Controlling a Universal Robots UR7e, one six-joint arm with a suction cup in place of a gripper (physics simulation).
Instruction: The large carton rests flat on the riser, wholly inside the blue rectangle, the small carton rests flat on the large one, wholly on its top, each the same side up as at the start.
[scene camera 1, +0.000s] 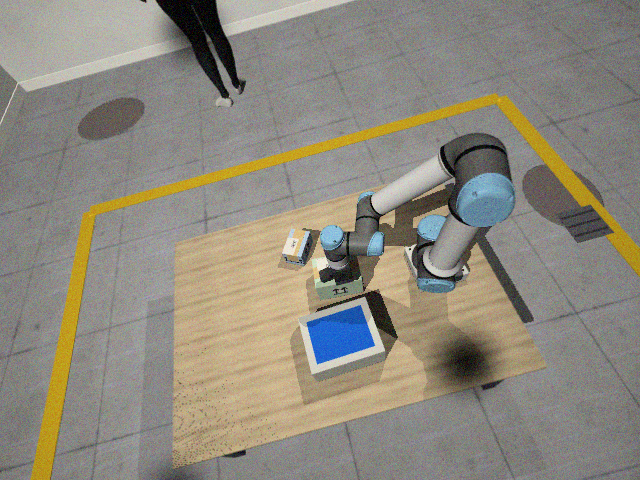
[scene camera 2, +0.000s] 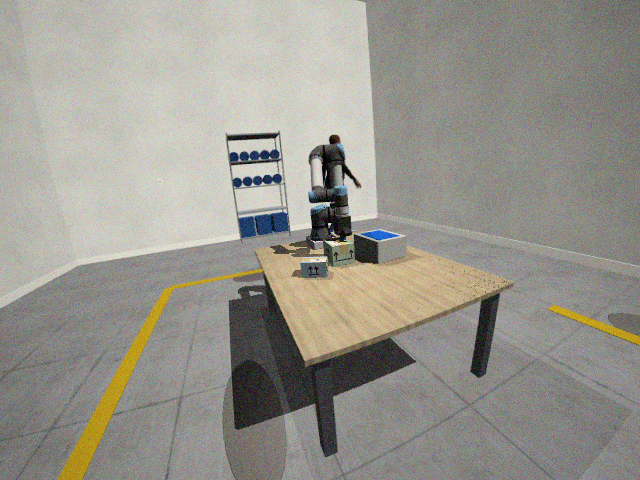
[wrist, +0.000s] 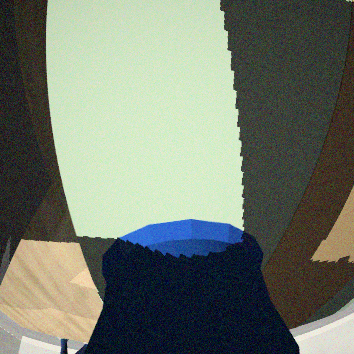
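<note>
The large carton (scene camera 1: 339, 289) (scene camera 2: 339, 252) is pale green with arrow marks and stands on the table next to the riser. Its top fills the wrist view (wrist: 140, 123). My suction cup (scene camera 1: 338, 269) (scene camera 2: 342, 237) (wrist: 182, 235) is pressed down on the top of this carton, with the wrist straight above it. The small carton (scene camera 1: 296, 246) (scene camera 2: 313, 268), white, blue and tan, lies on the table a little apart from the large one. The grey riser (scene camera 1: 309, 352) (scene camera 2: 385, 249) carries the blue rectangle (scene camera 1: 339, 333) (scene camera 2: 378, 234), which is bare.
The wooden table (scene camera 1: 223, 381) (scene camera 2: 375, 310) carries the arm's base (scene camera 1: 434, 273) at one side. A person (scene camera 1: 210, 52) (scene camera 2: 337, 140) walks on the floor beyond the yellow line (scene camera 1: 318, 150). A shelf rack (scene camera 2: 229, 181) stands against the wall.
</note>
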